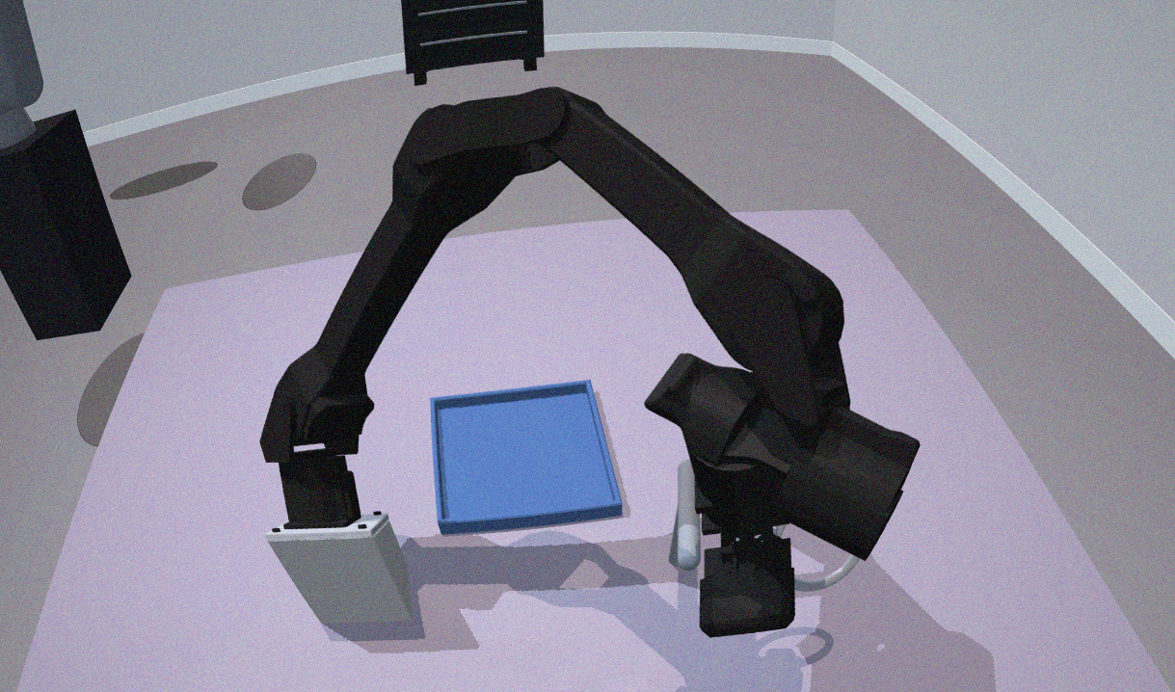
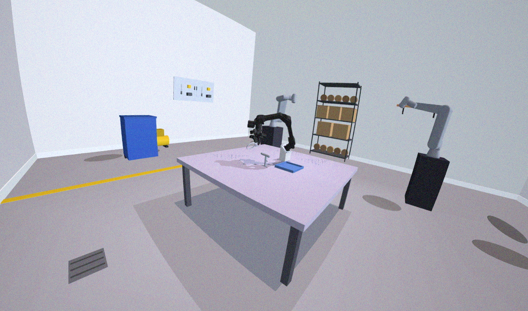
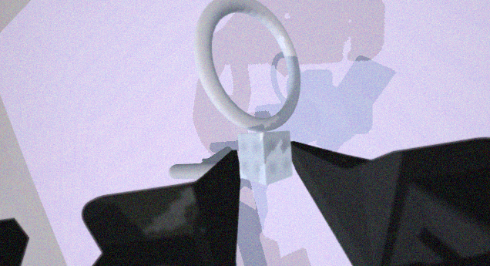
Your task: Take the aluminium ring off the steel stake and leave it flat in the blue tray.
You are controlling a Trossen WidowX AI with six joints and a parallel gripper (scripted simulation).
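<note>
Now: the aluminium ring 5 cm ahead of my gripper tip and 1 cm to the right of it. The rest, counted from my gripper tip: blue tray: 17 cm behind, 26 cm to the left, 16 cm below.
</note>
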